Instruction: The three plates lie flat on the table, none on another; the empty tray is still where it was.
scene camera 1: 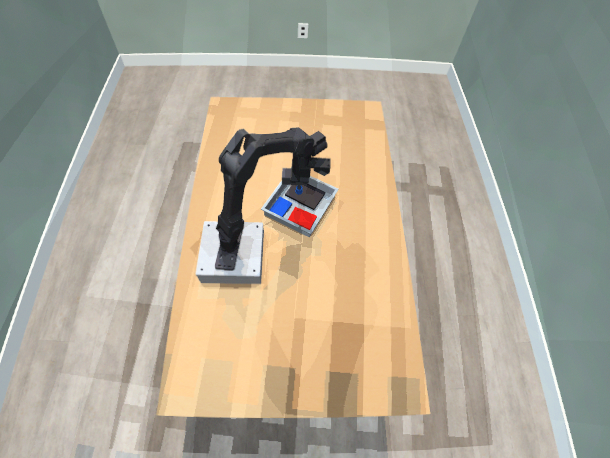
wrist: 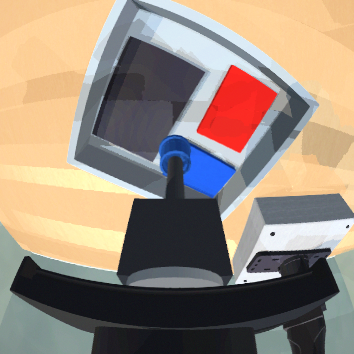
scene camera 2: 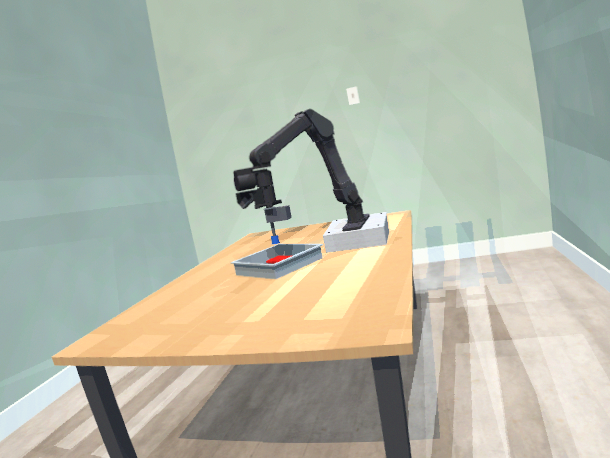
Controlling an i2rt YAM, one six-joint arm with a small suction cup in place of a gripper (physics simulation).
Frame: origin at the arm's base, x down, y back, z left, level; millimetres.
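Seen in the pictures: hand, its tool point: [scene camera 1: 299, 191] [wrist: 174, 148] [scene camera 2: 275, 243]; arm's base, origin of its link: [scene camera 1: 229, 245] [wrist: 291, 259] [scene camera 2: 356, 223].
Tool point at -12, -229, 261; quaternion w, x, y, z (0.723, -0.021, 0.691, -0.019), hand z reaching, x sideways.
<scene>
Pixels of each thing's top centre, then the offset from my tool point to it, as dx, dy, dz. Level surfaces: height alone.
- dark brown plate, centre of its top: [wrist: 140, 102] [scene camera 1: 305, 193] +73, -24, +47
- red plate, centre of its top: [wrist: 237, 111] [scene camera 2: 281, 258] [scene camera 1: 302, 217] +74, -24, -74
- blue plate, centre of its top: [wrist: 199, 172] [scene camera 1: 280, 207] +74, +72, -37
- grey tray, centre of its top: [wrist: 184, 127] [scene camera 2: 276, 253] [scene camera 1: 300, 198] +37, -9, -8
- wooden table, height of its surface: dx +87
A dark brown plate [scene camera 1: 311, 196] [wrist: 145, 100], a red plate [scene camera 1: 303, 218] [scene camera 2: 276, 260] [wrist: 237, 109] and a blue plate [scene camera 1: 281, 206] [wrist: 207, 172] lie flat and apart inside the grey tray [scene camera 1: 285, 223] [scene camera 2: 255, 270] [wrist: 120, 175], which stands on the table. In scene camera 2 the tray walls hide the dark and blue plates. My suction cup [scene camera 1: 299, 192] [scene camera 2: 275, 242] [wrist: 175, 145] is on and points down over the tray. It carries no plate. In the wrist view it overlaps the neighbouring edges of the dark and blue plates. Its exact height is hard to tell.
The wooden table [scene camera 1: 300, 350] [scene camera 2: 225, 320] [wrist: 40, 30] bears the tray and the pale base block [scene camera 1: 252, 260] [scene camera 2: 357, 242] [wrist: 290, 212] of my arm. The base stands close to the tray, near one long table edge. The tray has raised walls.
</scene>
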